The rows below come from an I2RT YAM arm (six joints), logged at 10 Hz.
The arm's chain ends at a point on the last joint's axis. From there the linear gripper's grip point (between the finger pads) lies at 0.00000 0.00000 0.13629 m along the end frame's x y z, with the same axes.
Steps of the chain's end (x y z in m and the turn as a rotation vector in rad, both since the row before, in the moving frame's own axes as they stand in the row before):
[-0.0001 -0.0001 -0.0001 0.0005 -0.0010 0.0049]
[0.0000 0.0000 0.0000 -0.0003 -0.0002 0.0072]
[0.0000 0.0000 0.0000 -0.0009 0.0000 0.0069]
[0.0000 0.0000 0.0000 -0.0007 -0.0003 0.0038]
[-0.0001 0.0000 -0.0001 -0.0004 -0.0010 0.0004]
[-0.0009 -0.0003 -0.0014 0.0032 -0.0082 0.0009]
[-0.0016 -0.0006 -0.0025 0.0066 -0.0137 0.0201]
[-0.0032 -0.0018 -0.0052 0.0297 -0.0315 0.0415]
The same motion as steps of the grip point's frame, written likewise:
[-0.0002 -0.0002 -0.0001 0.0005 -0.0010 0.0049]
[0.0000 0.0000 0.0000 -0.0003 -0.0002 0.0072]
[0.0000 0.0001 0.0000 -0.0009 0.0000 0.0069]
[0.0000 0.0001 0.0000 -0.0007 -0.0003 0.0038]
[-0.0002 0.0001 -0.0001 -0.0004 -0.0010 0.0004]
[-0.0020 -0.0007 -0.0014 0.0032 -0.0082 0.0009]
[-0.0035 -0.0015 -0.0025 0.0066 -0.0137 0.0201]
[-0.0074 -0.0059 -0.0053 0.0297 -0.0315 0.0415]

